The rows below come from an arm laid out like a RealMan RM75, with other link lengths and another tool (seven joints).
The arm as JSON. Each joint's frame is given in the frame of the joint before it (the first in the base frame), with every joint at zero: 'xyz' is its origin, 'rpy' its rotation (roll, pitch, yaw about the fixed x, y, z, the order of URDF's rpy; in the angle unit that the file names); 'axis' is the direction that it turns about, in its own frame. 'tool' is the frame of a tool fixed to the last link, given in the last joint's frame.
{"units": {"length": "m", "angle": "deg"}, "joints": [
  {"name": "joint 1", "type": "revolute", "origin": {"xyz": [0.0, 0.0, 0.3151], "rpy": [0.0, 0.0, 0.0]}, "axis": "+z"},
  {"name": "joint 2", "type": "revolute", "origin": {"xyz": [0.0, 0.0, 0.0], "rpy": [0.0, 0.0, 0.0]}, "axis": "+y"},
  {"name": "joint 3", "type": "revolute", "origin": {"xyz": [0.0, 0.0, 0.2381], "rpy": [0.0, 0.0, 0.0]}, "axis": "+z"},
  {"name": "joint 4", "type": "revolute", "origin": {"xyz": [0.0, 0.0, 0.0], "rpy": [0.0, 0.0, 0.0]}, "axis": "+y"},
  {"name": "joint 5", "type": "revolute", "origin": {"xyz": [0.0, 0.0, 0.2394], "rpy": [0.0, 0.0, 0.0]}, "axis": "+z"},
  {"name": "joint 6", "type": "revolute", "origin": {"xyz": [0.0, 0.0, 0.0], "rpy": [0.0, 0.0, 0.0]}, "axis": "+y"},
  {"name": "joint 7", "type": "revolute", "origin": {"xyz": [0.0, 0.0, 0.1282], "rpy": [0.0, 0.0, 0.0]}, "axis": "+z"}
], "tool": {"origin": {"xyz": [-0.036, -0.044, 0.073], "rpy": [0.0, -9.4, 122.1]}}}
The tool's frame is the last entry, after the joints.
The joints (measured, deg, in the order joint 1, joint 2, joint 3, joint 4, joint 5, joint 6, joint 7), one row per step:
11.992 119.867 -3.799 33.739 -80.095 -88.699 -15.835
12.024 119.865 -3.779 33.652 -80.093 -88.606 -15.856
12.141 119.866 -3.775 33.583 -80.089 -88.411 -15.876
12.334 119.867 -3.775 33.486 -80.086 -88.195 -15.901
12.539 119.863 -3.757 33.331 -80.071 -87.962 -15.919
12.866 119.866 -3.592 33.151 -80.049 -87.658 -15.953
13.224 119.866 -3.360 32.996 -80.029 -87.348 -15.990
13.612 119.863 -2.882 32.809 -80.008 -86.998 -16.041
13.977 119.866 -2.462 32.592 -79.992 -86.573 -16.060
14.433 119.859 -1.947 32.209 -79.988 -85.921 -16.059
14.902 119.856 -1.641 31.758 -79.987 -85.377 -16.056
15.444 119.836 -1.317 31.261 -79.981 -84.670 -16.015
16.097 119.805 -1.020 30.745 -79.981 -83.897 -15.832
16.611 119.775 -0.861 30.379 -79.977 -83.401 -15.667
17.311 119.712 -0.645 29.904 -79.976 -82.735 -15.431
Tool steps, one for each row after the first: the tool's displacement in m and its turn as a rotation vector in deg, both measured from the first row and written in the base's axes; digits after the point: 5 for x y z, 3 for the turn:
0.00023 0.00035 0.00001 -0.042 -0.110 -0.016
0.00016 0.00120 -0.00041 -0.193 -0.209 0.012
-0.00017 0.00248 -0.00084 -0.358 -0.342 0.111
-0.00029 0.00392 -0.00106 -0.503 -0.527 0.197
-0.00063 0.00628 -0.00105 -0.576 -0.723 0.294
-0.00109 0.00890 -0.00091 -0.603 -0.888 0.386
-0.00122 0.01209 -0.00006 -0.448 -1.053 0.364
-0.00116 0.01517 0.00042 -0.406 -1.223 0.318
-0.00062 0.01920 0.00098 -0.446 -1.538 0.224
-0.00046 0.02295 0.00144 -0.546 -1.947 0.297
-0.00015 0.02730 0.00172 -0.753 -2.385 0.348
-0.00013 0.03230 0.00186 -1.039 -2.722 0.489
-0.00046 0.03601 0.00204 -1.231 -2.942 0.681
-0.00094 0.04106 0.00242 -1.483 -3.229 0.945

